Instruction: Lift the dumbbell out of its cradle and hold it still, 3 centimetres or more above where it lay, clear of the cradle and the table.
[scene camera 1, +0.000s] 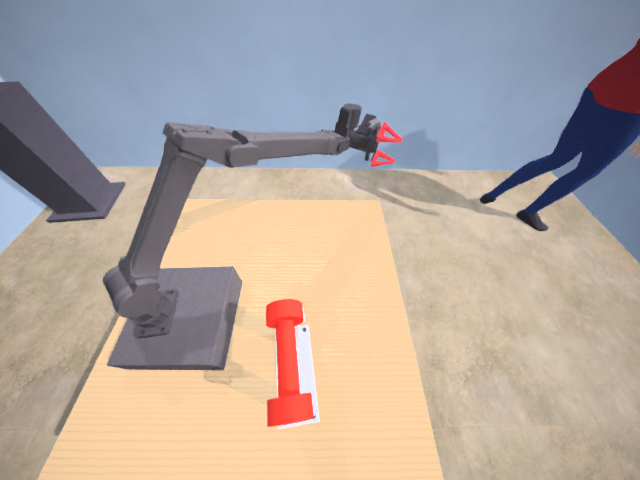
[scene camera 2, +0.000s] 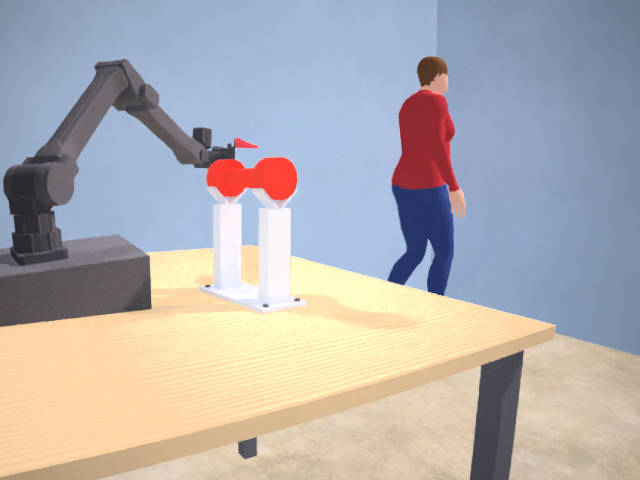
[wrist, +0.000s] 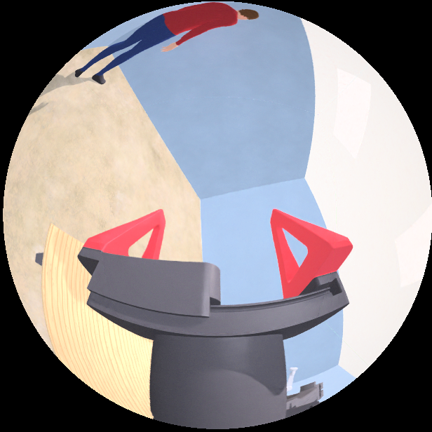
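Pixels of known places: gripper, fingertip midpoint: (scene camera 1: 397, 151) (scene camera 2: 257, 161); arm's base at its link origin: (scene camera 1: 159, 313) (scene camera 2: 39, 256).
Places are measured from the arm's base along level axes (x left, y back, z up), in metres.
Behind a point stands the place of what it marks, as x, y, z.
Observation:
A red dumbbell (scene camera 1: 287, 357) {-0.174, -0.358, 0.161} (scene camera 2: 250, 178) {-0.200, -0.338, 0.142} lies level in its white cradle (scene camera 1: 307, 364) {-0.158, -0.389, -0.083} (scene camera 2: 275, 253) {-0.266, -0.348, 0.010}, one head on each of two tall posts with V-shaped tops. The posts rise from a base plate on the table. My gripper (scene camera 1: 398, 149) {0.392, -0.745, 0.195} (wrist: 217, 215) is open, with nothing between its two red fingers. In scene camera 1 it is well apart from the dumbbell, far toward the back wall. In scene camera 2 it shows behind the dumbbell; one red finger shows above the left head and the other is hidden. The dumbbell does not show in the wrist view.
The arm's dark base block (scene camera 1: 206, 310) {-0.009, -0.130, 0.009} (scene camera 2: 103, 284) {-0.135, -0.079, -0.037} stands on the wooden table (scene camera 1: 356, 248) {0.212, -0.608, -0.091} (scene camera 2: 155, 382) {-0.457, -0.039, -0.091}, left of the cradle. A person in a red top (scene camera 1: 584, 139) (scene camera 2: 423, 144) (wrist: 200, 22) stands on the floor beyond the table. A dark pillar (scene camera 1: 51, 149) stands at the left in scene camera 1.

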